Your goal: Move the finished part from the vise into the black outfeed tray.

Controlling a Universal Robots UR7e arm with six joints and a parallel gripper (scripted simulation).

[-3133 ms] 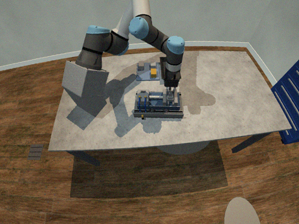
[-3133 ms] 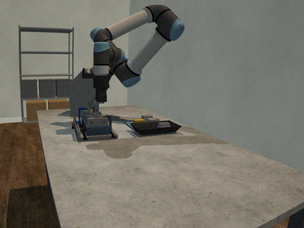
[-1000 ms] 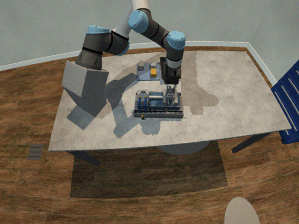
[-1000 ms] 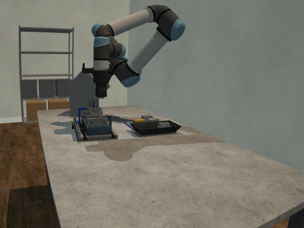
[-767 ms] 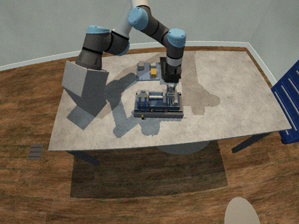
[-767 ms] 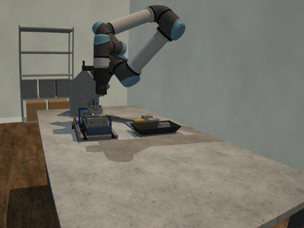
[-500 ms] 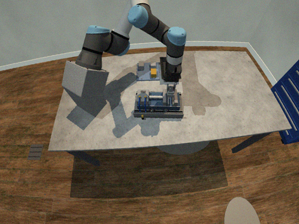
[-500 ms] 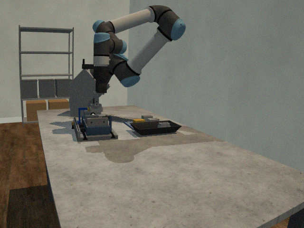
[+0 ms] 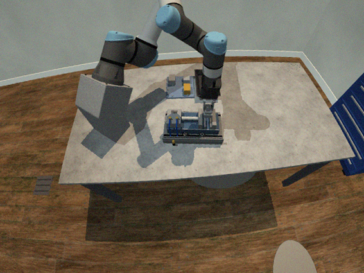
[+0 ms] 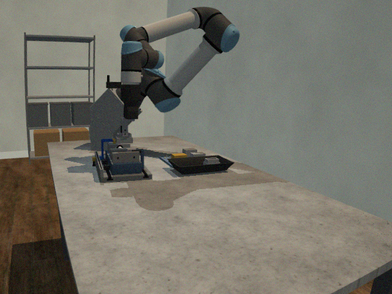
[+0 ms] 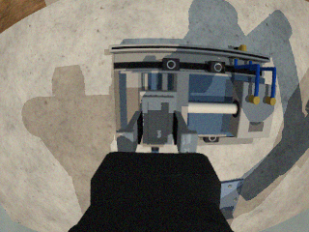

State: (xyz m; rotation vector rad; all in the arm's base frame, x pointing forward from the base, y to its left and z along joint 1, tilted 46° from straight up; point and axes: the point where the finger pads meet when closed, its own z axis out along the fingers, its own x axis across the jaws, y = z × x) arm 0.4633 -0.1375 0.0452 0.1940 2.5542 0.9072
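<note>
The yellow block lies 11 cm behind my hand, 26 cm to the left of it and 14 cm below it. Also, from my hand: blue fixture plate: 15 cm behind, 30 cm to the left, 17 cm below; vise: 7 cm behind, 13 cm below.
</note>
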